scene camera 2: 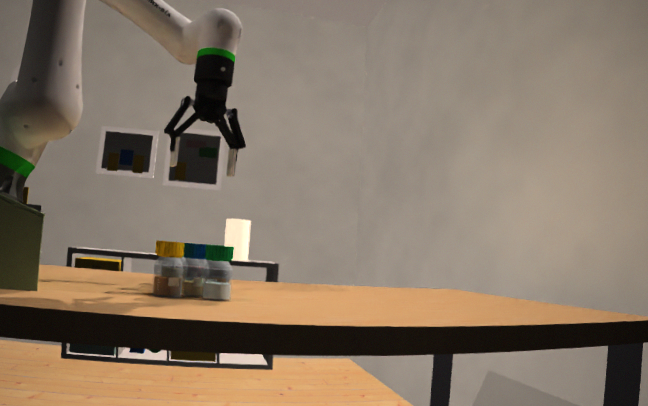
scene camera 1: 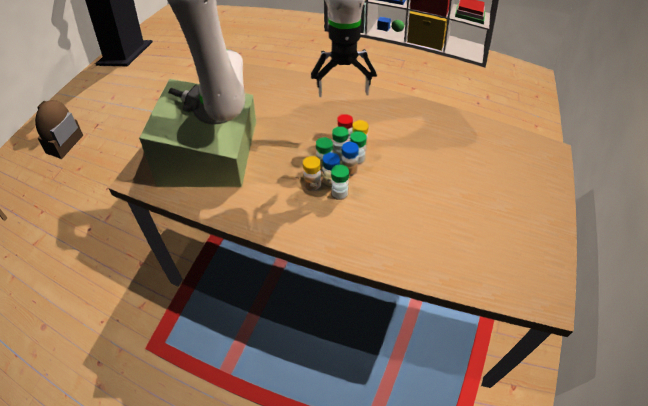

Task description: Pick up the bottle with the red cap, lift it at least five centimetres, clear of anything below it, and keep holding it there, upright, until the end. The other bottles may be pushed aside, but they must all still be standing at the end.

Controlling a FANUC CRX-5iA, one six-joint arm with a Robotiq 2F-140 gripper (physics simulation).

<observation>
gripper: scene camera 2; scene camera 1
same spot on gripper: [scene camera 2: 234, 139] = [scene camera 1: 366, 73]
</observation>
